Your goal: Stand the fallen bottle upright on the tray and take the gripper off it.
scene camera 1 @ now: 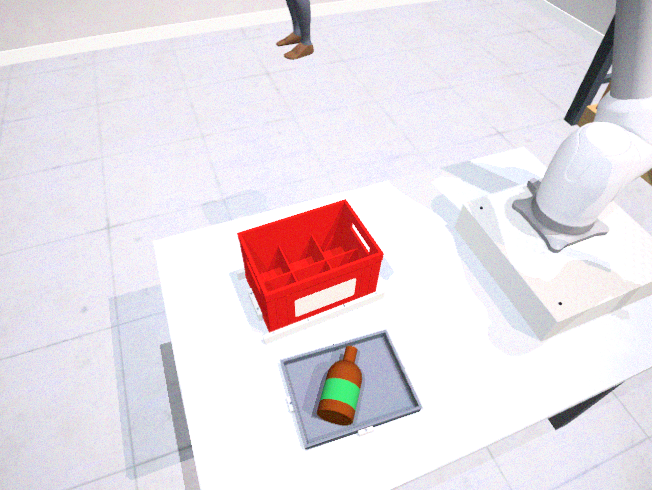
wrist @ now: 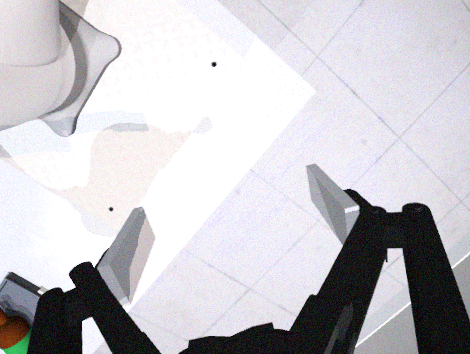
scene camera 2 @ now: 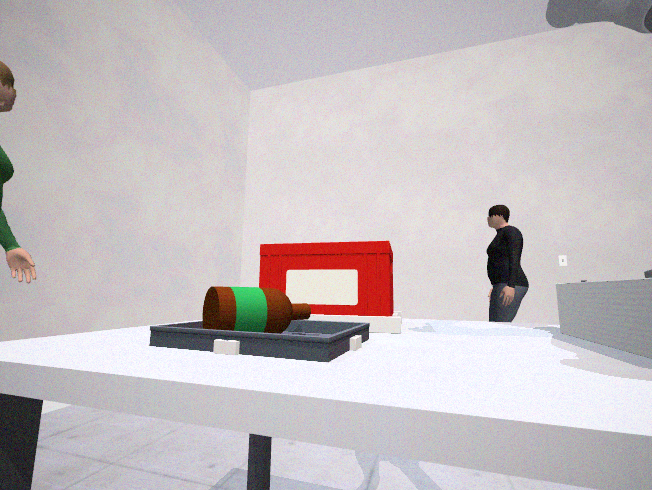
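Seen in the pictures: gripper, between the fingertips: [wrist: 227, 203]; arm's base, origin of its link: [scene camera 1: 558, 218] [wrist: 43, 57].
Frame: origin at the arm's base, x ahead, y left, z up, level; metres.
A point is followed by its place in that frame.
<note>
A brown bottle [scene camera 1: 341, 390] @[x 0.705, y 0.214, z -0.028 m] [scene camera 2: 250, 309] @[x 0.678, y 0.235, z -0.058 m] [wrist: 14, 335] @[x 0.656, y 0.192, z -0.042 m] with a green label lies on its side in the grey tray [scene camera 1: 403, 368] @[x 0.550, y 0.197, z -0.081 m] [scene camera 2: 263, 342] @[x 0.630, y 0.284, z -0.091 m] [wrist: 25, 283] @[x 0.545, y 0.141, z -0.096 m]. In scene camera 1 its neck points away toward the crate, and its base is near the tray's front edge. In the wrist view part of the bottle and of the tray shows at the lower left corner. My gripper [wrist: 227, 203] @[x -0.076, y 0.288, z 0.258 m] is wide open and empty, high above the table edge and well away from the bottle. The gripper does not show in the two scene views.
A red crate [scene camera 1: 324, 297] @[x 0.660, y 0.004, z -0.020 m] [scene camera 2: 368, 284] @[x 0.561, y -0.003, z -0.017 m] with compartments stands behind the tray. The arm's base stands on a white block [scene camera 1: 505, 279] @[x 0.203, y 0.082, z -0.068 m] [scene camera 2: 606, 316] @[x 0.203, y 0.039, z -0.063 m] to the right. The arm [scene camera 1: 585, 173] @[x 0.071, y 0.040, z 0.208 m] rises above it. Two people show in scene camera 2, one [scene camera 2: 507, 252] beyond the table and one [scene camera 2: 6, 210] at the left edge.
</note>
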